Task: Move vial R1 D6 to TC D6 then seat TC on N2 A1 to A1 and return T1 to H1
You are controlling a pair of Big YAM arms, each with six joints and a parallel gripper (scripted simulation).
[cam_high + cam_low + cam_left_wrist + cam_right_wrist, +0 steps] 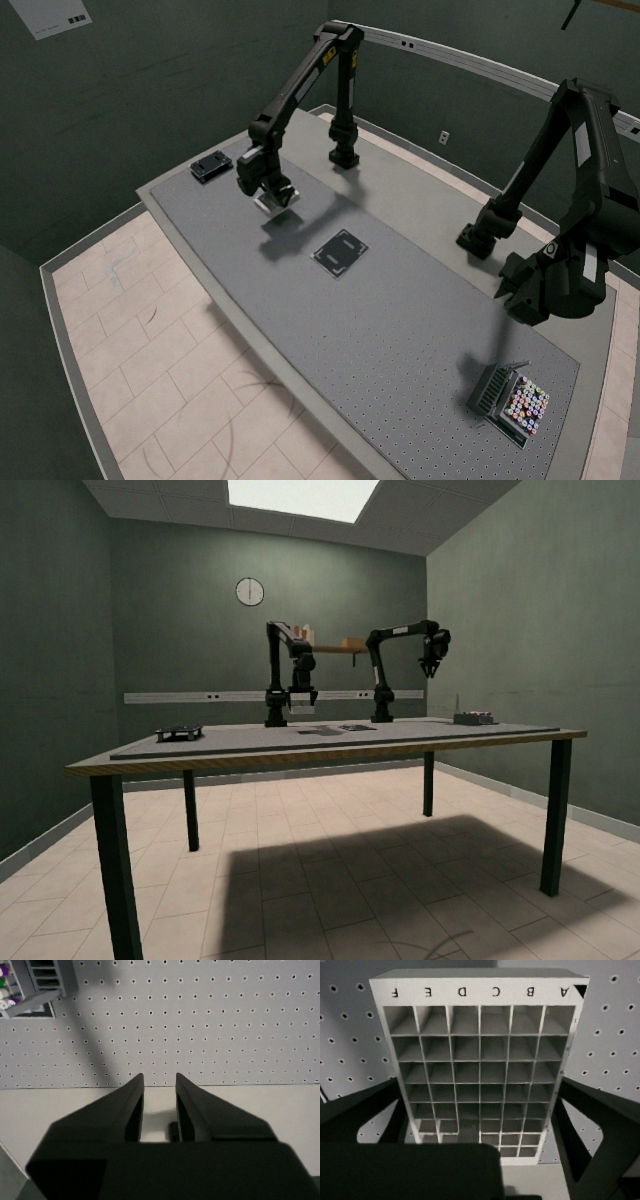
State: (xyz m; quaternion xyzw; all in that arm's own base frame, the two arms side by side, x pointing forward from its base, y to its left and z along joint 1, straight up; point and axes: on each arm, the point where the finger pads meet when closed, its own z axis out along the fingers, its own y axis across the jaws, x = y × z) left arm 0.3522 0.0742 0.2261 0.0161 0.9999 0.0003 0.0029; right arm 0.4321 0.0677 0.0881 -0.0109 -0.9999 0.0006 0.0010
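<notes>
The black nest is 4 cm ahead of my right hand, 45 cm to the right of it and 6 cm below it. The rest, counted from my right hand: tube carrier (right at my right hand); then slotted holder (81 cm to the left, 8 cm below).
</notes>
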